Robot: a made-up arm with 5 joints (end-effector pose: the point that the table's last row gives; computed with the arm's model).
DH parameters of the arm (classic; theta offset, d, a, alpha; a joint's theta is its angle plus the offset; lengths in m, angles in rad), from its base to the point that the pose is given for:
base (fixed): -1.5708 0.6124 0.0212 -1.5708
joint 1: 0 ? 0.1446 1.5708
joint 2: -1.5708 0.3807 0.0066 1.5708
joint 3: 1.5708 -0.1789 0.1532 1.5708
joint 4: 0 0.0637 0.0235 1.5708
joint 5: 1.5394 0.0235 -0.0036 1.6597
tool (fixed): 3.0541 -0.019 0 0
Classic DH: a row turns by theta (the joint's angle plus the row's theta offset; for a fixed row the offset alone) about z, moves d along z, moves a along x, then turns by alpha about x.
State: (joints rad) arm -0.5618 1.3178 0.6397 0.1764 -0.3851
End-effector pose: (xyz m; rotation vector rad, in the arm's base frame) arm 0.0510 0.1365 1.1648 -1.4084 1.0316 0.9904
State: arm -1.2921 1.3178 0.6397 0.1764 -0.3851
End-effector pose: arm 0.0510 0.4648 0.9188 -1.9861 1.4762 0.6239
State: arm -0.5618 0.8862 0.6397 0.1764 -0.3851
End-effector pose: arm 0.0254 0.0650 1.2098 -1.2429 1.0665 0.5490
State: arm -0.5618 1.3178 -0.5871 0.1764 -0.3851
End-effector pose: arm 0.0038 -0.0574 1.2001 -0.5781 0.0249 1.1861
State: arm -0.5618 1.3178 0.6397 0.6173 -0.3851
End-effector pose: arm 0.0465 0.1464 1.1675 -1.7805 0.6994 1.1170
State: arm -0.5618 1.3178 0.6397 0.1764 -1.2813
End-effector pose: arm 0.0482 0.1419 1.1804 -1.9395 1.7034 0.4272
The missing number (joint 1, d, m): -0.1543
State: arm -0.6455 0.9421 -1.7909 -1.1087 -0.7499
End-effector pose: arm -0.0663 -0.1397 1.0507 0.3409 -0.1537 1.9278
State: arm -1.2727 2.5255 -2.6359 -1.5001 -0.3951
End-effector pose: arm -0.0397 0.2042 0.6801 -2.5932 -0.5736 -1.6531
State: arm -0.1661 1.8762 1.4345 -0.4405 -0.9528
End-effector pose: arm 0.0021 0.1014 1.0766 -1.8919 1.9628 0.6081
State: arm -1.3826 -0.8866 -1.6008 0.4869 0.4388
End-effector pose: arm -0.4191 0.2710 0.8031 1.9488 2.3179 -0.3676
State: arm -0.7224 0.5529 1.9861 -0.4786 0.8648
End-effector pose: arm 0.0848 0.0375 1.0432 -1.0021 1.0435 -0.4330
